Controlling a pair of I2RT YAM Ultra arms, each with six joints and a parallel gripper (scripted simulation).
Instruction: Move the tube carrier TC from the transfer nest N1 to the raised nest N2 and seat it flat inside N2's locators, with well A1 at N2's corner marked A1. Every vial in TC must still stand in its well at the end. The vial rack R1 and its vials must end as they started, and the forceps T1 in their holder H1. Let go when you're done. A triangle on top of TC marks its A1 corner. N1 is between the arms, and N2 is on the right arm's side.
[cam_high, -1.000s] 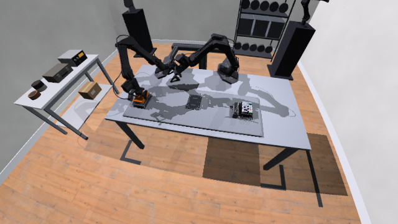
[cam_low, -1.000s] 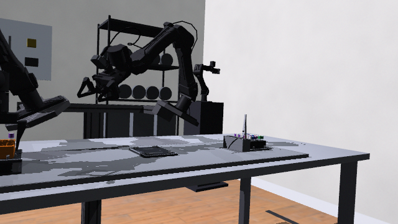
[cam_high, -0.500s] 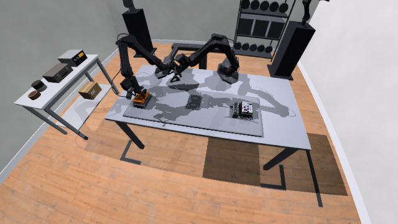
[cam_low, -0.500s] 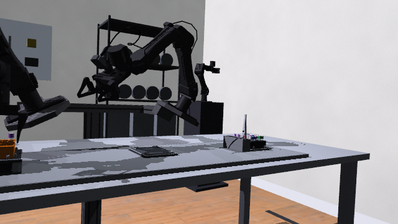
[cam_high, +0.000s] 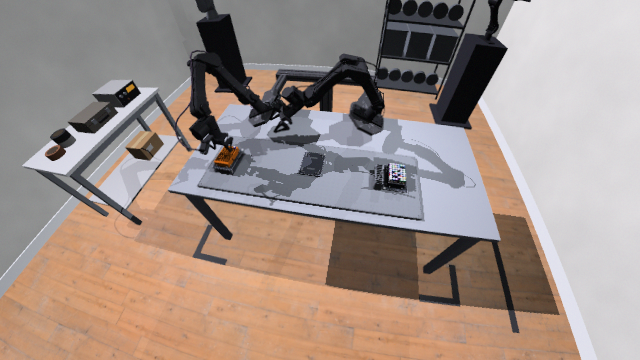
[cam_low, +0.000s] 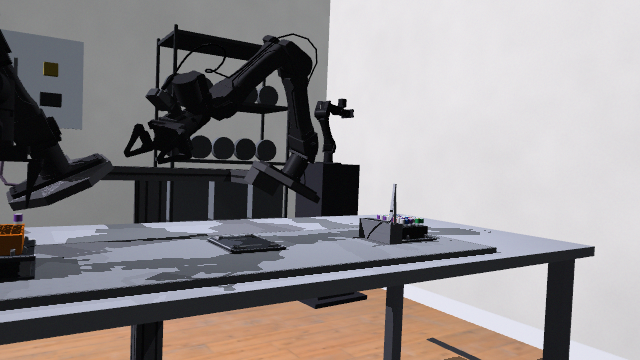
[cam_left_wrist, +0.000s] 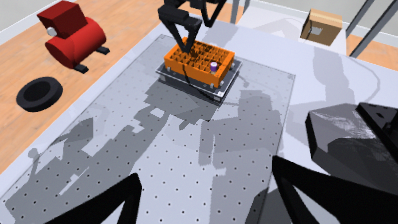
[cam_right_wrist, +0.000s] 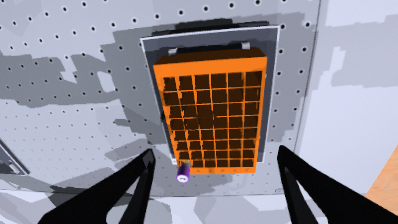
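My right hand is 60 mm above the orange tube carrier TC and 10 mm past it. Round my right hand: raised nest N2: 80 mm below, 10 mm behind; transfer nest N1: 470 mm to the left, 110 mm below, 40 mm behind; A1 mark: 80 mm behind, 70 mm below, 60 mm to the left.
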